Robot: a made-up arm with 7 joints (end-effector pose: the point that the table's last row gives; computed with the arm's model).
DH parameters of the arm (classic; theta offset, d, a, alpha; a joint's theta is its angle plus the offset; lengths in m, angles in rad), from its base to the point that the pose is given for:
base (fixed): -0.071 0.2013 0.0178 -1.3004
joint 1: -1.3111 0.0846 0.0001 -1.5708
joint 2: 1.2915 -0.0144 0 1.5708
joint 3: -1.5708 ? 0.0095 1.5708
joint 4: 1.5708 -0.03 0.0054 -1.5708
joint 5: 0 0.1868 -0.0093 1.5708
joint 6: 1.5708 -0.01 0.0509 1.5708
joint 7: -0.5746 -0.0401 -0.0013 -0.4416
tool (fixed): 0.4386 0.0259 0 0
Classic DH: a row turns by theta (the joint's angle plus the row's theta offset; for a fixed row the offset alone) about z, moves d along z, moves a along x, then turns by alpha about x.
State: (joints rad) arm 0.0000 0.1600 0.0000 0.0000 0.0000 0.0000 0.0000
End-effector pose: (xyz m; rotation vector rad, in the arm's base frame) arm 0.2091 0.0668 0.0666 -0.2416 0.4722 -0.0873
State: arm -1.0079 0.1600 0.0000 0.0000 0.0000 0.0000 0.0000
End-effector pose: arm 0.2461 0.0031 0.2864 -0.1759 -0.4674 -0.4592
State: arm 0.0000 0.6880 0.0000 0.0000 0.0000 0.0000 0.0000
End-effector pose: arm 0.2111 0.1223 0.0742 0.2912 0.4945 -0.0911
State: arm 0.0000 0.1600 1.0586 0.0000 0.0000 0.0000 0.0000
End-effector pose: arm 0.1279 0.2825 0.1233 -0.1941 0.1486 0.9307
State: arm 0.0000 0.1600 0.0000 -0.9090 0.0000 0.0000 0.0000
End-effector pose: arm 0.1829 0.0351 0.2764 -0.1813 -0.4069 -0.3238
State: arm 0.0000 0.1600 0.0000 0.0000 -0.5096 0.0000 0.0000
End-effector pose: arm 0.2094 0.0538 0.0678 -0.7547 0.4291 -0.0796
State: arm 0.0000 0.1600 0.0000 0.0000 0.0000 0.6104 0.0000
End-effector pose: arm 0.1830 0.0714 0.0438 -0.2651 1.0591 0.0879
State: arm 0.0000 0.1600 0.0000 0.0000 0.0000 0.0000 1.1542
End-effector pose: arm 0.1974 0.0654 0.0694 -0.1875 0.1154 1.0212
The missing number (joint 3, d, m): -0.0825
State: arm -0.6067 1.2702 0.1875 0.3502 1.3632 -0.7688 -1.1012
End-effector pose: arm 0.2646 0.1967 0.2372 2.0977 1.4952 -0.3109
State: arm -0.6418 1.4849 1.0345 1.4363 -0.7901 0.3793 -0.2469
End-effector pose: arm 0.1358 0.3798 0.1820 -1.0898 -0.2584 0.6692
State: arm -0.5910 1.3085 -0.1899 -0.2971 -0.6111 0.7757 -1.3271
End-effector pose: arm 0.2346 0.0714 0.1601 0.2297 1.2944 -1.2330
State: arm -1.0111 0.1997 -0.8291 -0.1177 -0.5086 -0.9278 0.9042
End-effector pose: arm 0.1084 -0.1115 0.2377 -1.2700 -0.6669 -0.7405
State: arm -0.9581 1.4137 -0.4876 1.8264 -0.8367 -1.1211 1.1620
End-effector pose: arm 0.0759 0.3788 0.1721 0.4047 -1.2000 1.6341
